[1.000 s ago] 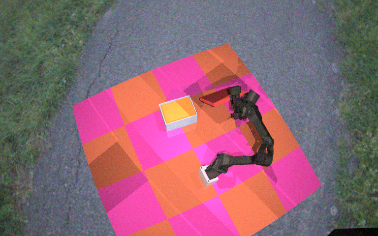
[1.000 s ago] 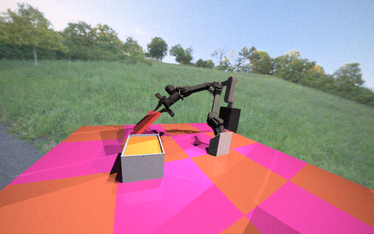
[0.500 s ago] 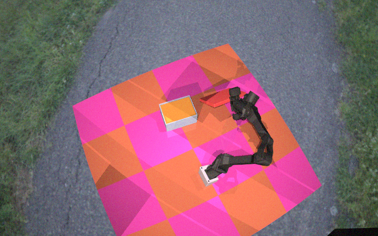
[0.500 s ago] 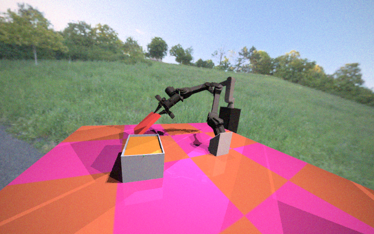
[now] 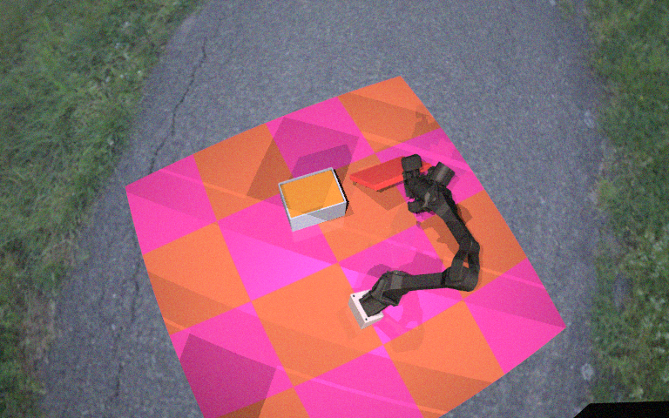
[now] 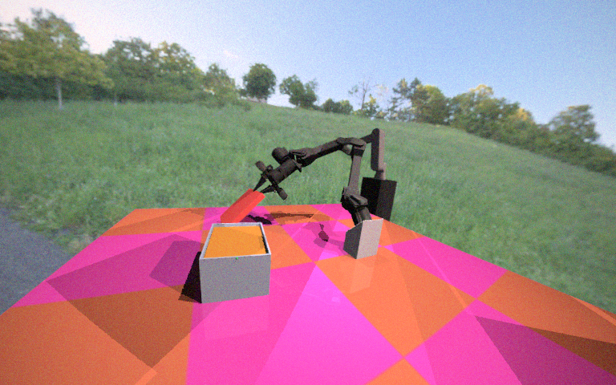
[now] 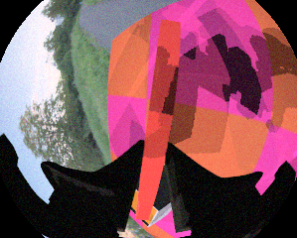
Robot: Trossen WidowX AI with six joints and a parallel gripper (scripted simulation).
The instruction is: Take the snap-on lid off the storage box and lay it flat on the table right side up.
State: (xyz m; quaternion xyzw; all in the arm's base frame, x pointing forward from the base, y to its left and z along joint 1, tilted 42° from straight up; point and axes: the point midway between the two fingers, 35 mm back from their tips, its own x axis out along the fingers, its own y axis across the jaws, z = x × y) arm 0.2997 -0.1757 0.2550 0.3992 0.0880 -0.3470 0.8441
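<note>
Right now my gripper tip is 60 mm short of the snap-on lid, 10 mm to the right of it and 50 mm above it. Also, from my gripper tip: grey storage box 100 mm ahead, 290 mm to the left, 100 mm below.
</note>
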